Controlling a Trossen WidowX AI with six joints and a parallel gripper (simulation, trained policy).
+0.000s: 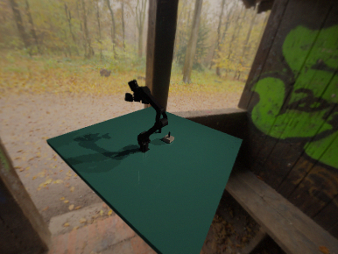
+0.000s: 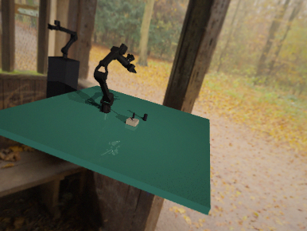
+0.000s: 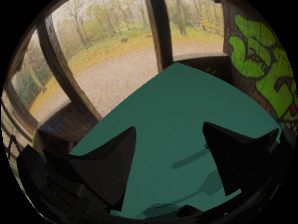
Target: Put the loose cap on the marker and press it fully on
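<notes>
Right now my gripper tip is 31 cm above the black cap, 20 cm short of it and 12 cm to the left of it. Round my gripper tip: holder block: 32 cm below, 27 cm to the right, 15 cm ahead.
</notes>
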